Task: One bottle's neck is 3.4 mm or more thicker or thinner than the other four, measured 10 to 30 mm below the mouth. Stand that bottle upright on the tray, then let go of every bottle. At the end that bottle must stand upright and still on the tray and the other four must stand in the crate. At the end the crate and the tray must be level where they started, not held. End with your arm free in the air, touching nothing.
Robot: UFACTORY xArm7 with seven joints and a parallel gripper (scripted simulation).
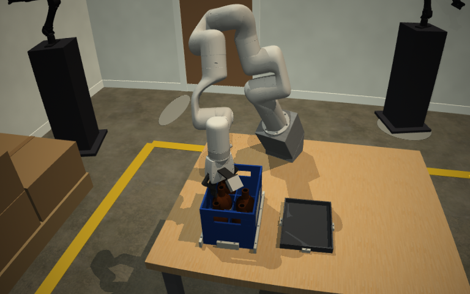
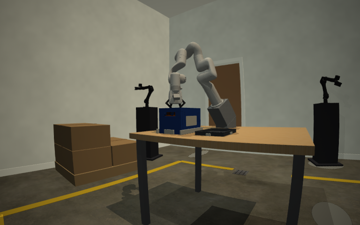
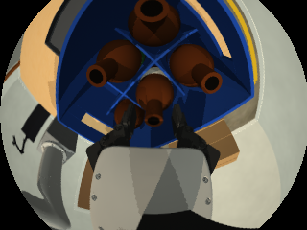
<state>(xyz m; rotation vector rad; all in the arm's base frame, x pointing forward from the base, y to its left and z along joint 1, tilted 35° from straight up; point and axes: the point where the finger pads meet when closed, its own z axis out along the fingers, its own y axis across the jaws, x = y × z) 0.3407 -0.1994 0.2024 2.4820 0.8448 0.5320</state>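
Right now the glass bottle is 70 mm below my hand. Round my hand: brown bottle (80 mm behind, 20 mm to the left, 70 mm below); then dark tray (70 mm ahead, 320 mm to the left, 150 mm below); then blue crate (10 mm ahead, 40 mm to the left, 70 mm below).
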